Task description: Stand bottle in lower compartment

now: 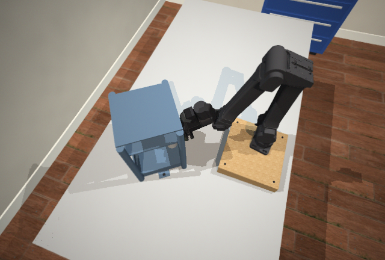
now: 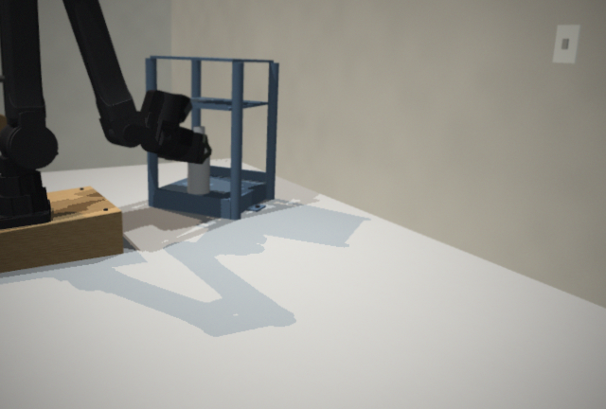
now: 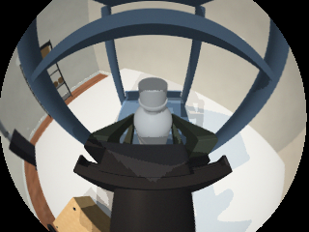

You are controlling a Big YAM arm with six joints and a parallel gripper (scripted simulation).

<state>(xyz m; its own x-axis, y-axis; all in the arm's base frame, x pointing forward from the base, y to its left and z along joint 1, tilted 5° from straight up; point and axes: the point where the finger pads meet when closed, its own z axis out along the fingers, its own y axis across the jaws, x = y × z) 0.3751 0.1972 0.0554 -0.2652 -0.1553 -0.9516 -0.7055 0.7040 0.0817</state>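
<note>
The grey bottle is right at my hand. From my hand the other things lie so: blue shelving unit 5 cm to the left, 5 cm ahead, 4 cm above.
</note>
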